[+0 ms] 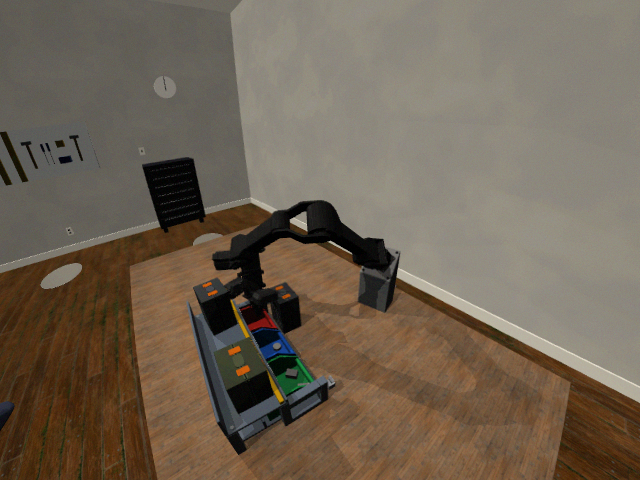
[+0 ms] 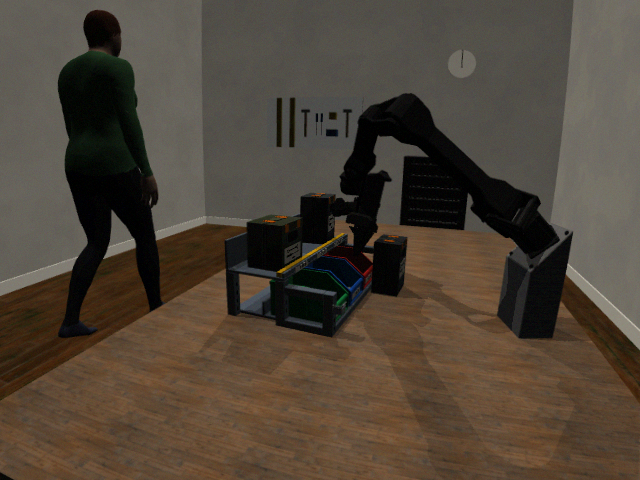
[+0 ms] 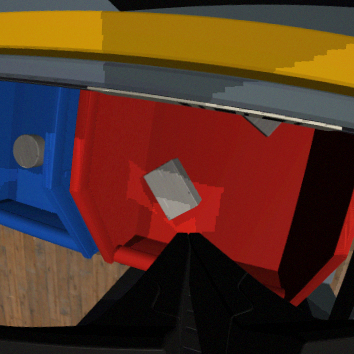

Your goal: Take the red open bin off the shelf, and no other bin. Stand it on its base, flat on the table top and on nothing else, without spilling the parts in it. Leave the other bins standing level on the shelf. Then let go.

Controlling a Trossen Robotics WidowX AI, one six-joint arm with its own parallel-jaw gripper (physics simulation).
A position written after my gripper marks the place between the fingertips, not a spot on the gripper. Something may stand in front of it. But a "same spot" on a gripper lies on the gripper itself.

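In image 1 you'd see my gripper and a blue bin, plus a green bin at (278,365). Image 2 shows my gripper and the blue bin too, and the green bin is in image 2 (320,280). As for image 3, my gripper is there in image 3 (187,242) and the blue bin is in image 3 (44,208), but the green bin is out of frame in image 3. On the blue bin, (image 1: 266,338) and (image 2: 344,276) are the same spot. And on my gripper, (image 1: 257,309) is the same spot as (image 2: 355,244).
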